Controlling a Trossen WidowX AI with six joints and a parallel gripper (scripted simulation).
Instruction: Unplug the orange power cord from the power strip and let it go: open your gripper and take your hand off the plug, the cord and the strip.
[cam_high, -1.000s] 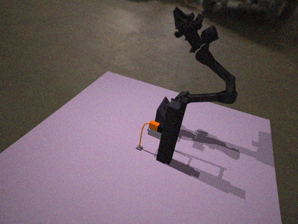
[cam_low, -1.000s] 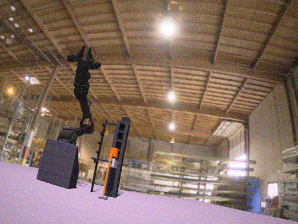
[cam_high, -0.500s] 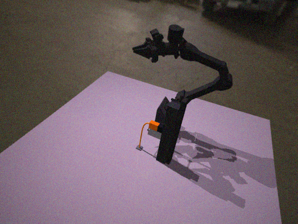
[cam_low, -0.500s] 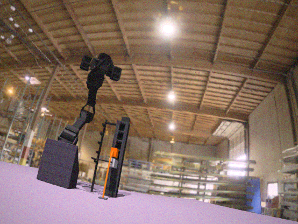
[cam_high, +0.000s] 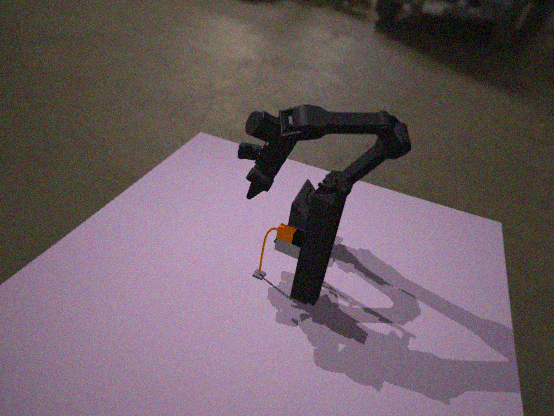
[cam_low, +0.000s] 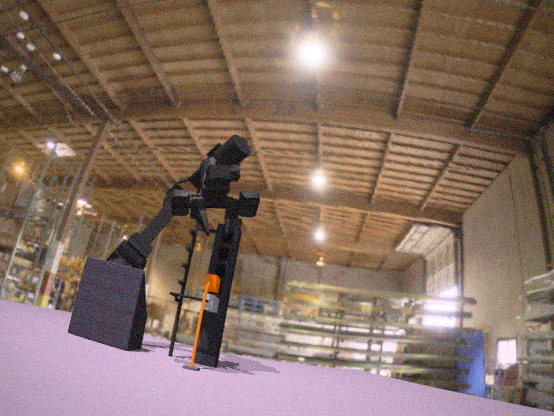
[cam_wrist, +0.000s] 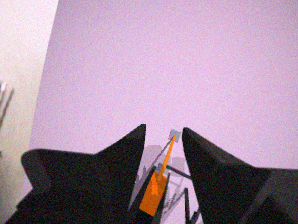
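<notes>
Right now the orange plug is 130 mm to the left of my gripper tip and 70 mm below it. Round my gripper tip: power strip (20 mm ahead, 200 mm to the left, 100 mm below).
</notes>
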